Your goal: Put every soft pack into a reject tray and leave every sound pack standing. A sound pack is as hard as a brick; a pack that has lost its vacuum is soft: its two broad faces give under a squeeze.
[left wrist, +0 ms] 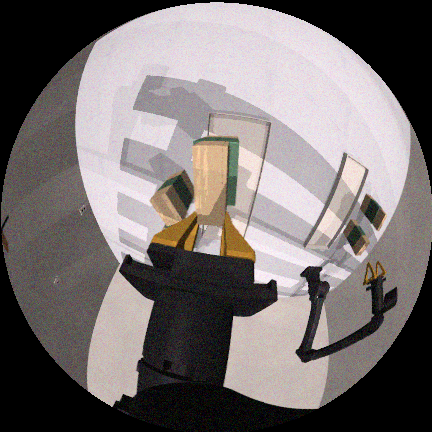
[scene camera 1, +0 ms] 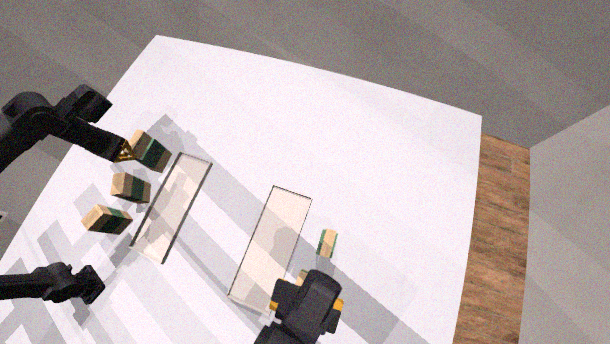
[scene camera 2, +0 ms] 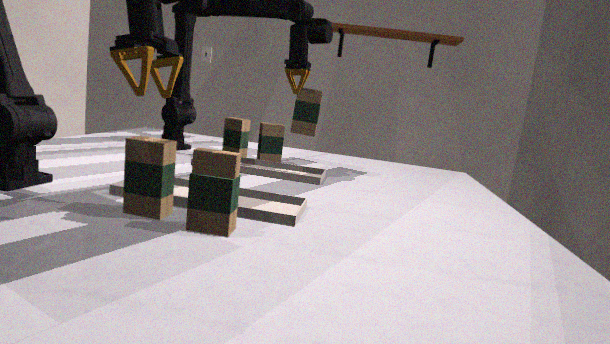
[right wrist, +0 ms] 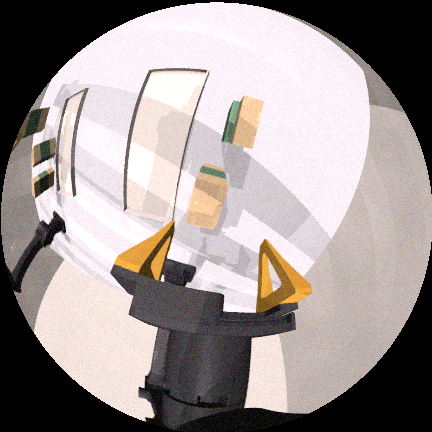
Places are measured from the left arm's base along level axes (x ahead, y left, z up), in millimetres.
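Where they show: left gripper, between the fingertips: [left wrist: 212, 213] [scene camera 1: 131, 156] [scene camera 2: 296, 94]; right gripper, between the fingertips: [left wrist: 372, 261] [scene camera 2: 154, 97] [right wrist: 219, 234]; left arm's base, origin of its link: [scene camera 1: 90, 283] [right wrist: 59, 220]; right arm's base, origin of its link: [left wrist: 310, 270] [scene camera 2: 17, 182] [right wrist: 177, 268].
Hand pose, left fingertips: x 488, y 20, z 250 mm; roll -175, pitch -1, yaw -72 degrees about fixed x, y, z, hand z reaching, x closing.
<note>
Each offset is from my left fingertips to the top centre of the thing.
My left gripper [scene camera 1: 129, 151] [scene camera 2: 298, 91] [left wrist: 212, 213] is shut on a tan pack with a green band @[35 mm ahead, 14 mm left, 23 mm up] [scene camera 1: 154, 152] [scene camera 2: 306, 112] [left wrist: 211, 175], holding it above the table, slightly tilted. Two packs stand beside the left tray in scene camera 1: a middle pack @[121 mm back, 73 mm left, 109 mm down] [scene camera 1: 131, 187] [scene camera 2: 271, 142] [right wrist: 44, 151] and an end pack @[254 mm back, 53 mm left, 109 mm down] [scene camera 1: 107, 219] [scene camera 2: 236, 137] [right wrist: 43, 183]. My right gripper [scene camera 1: 306, 304] [scene camera 2: 154, 95] [right wrist: 219, 234] is open and empty, above and beside a standing pack @[46 mm ahead, 601 mm right, 109 mm down] [scene camera 2: 150, 177] [right wrist: 207, 197], mostly hidden in scene camera 1. Another pack @[183 mm ahead, 579 mm right, 109 mm down] [scene camera 1: 327, 243] [scene camera 2: 213, 192] [right wrist: 249, 122] stands beyond it.
Two shallow trays lie between the pack groups: one tray @[70 mm back, 54 mm right, 228 mm down] [scene camera 1: 172, 207] [left wrist: 252, 150] by the left gripper's group, the other tray @[65 mm ahead, 441 mm right, 228 mm down] [scene camera 1: 270, 237] [right wrist: 162, 140] by the right gripper's group. No pack shows inside either. A black arm part [scene camera 1: 65, 285] stands near the end pack. A wooden shelf [scene camera 2: 395, 34] hangs on the wall.
</note>
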